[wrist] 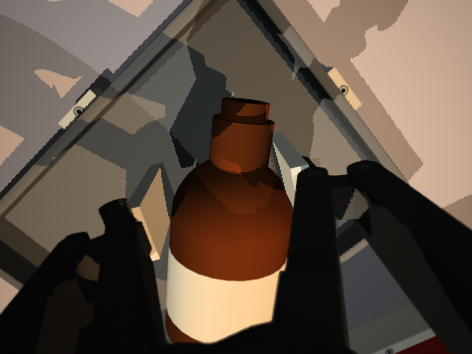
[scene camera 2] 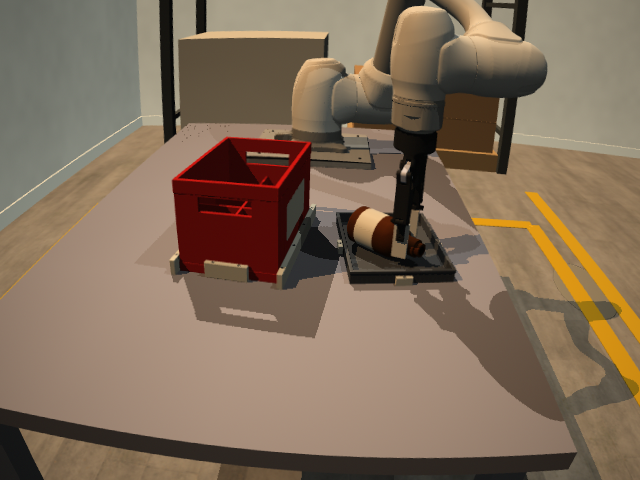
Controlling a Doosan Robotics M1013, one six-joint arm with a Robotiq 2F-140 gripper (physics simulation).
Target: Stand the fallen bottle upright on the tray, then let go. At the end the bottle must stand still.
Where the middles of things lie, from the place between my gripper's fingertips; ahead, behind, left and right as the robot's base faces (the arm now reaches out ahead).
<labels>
Now: hand 3 cm past the brown bottle (scene camera 2: 367, 227), 4 cm to the left of it and 2 cm below it. Also, from my hand: dark tray (scene camera 2: 364, 266) 4 cm behind, 2 cm to the right, 1 cm below.
</labels>
